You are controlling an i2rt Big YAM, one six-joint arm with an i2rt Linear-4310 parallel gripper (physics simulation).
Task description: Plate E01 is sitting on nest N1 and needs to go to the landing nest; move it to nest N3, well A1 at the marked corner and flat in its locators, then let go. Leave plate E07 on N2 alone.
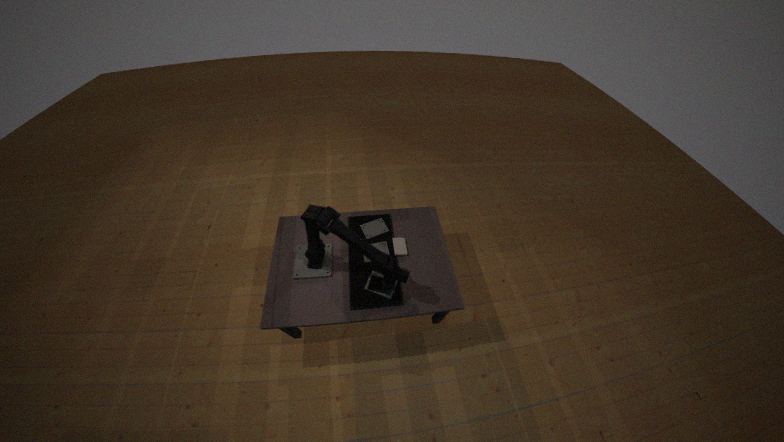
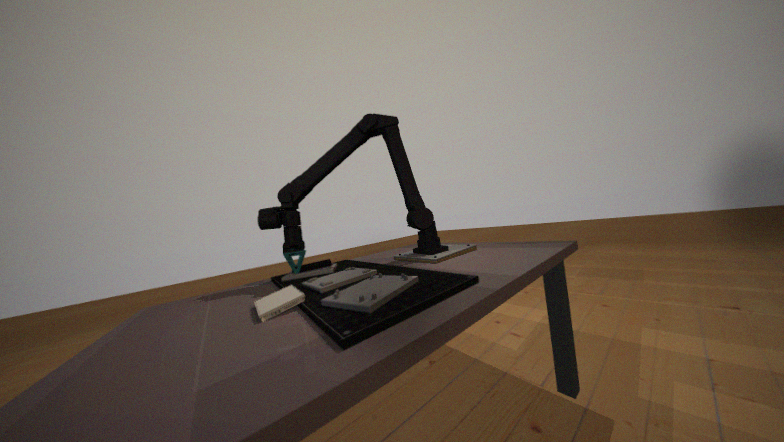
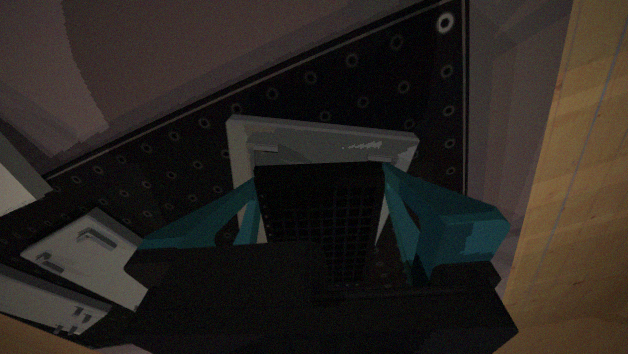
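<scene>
A black, gridded plate, taken as E01 (image 1: 377,282) (image 2: 319,264) (image 3: 320,215), sits on a grey nest (image 1: 370,280) (image 2: 310,273) (image 3: 320,140) at one end of the black board. My gripper (image 2: 296,271) (image 3: 318,177) points down over it. Its teal fingers stand wide, one against each long side of the plate, shut on it. Two more grey nests lie in a row: a middle one (image 1: 378,247) (image 2: 337,278) (image 3: 85,250) and an end one (image 2: 373,293) (image 1: 374,227) (image 3: 45,295). Their locators show. Nest labels, the A1 mark and a plate E07 on a nest cannot be made out.
A white block (image 1: 399,246) (image 2: 278,301) (image 3: 15,185) lies on the table beside the black board (image 2: 439,281) (image 3: 300,100), near the middle nest. The arm's base plate (image 1: 307,271) (image 2: 461,252) is on the board's other side. The arm crosses above the middle nest.
</scene>
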